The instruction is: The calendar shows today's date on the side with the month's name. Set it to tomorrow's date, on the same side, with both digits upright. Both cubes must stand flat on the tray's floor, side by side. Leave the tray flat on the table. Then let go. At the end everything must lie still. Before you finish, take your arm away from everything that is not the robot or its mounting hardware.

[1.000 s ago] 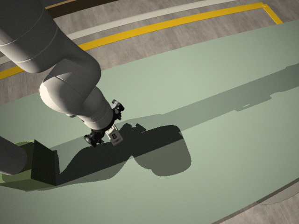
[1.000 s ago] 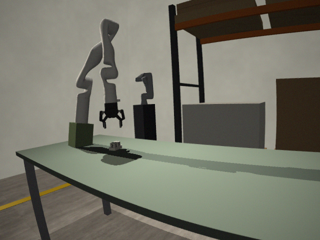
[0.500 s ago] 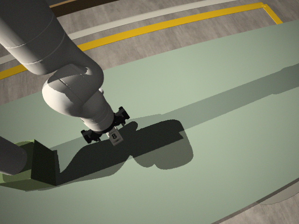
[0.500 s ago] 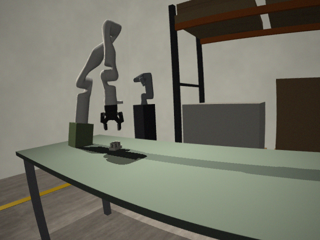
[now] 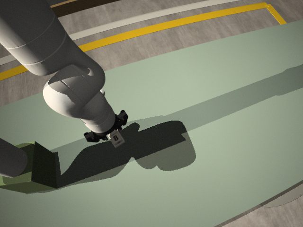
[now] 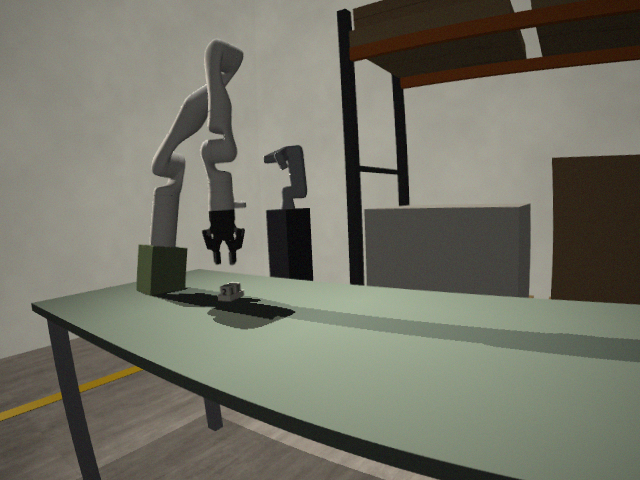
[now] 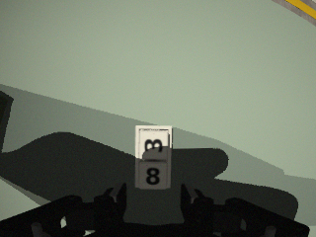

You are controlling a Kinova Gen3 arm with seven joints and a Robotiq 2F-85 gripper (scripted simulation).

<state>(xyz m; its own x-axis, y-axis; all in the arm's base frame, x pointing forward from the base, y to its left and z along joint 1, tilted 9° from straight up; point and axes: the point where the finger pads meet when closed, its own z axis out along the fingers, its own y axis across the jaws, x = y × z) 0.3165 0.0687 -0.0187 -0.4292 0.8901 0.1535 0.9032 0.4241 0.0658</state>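
Right now the white cube is 100 mm below my hand. Also, from my hand: white tray (10 mm behind, 20 mm to the left, 110 mm below).
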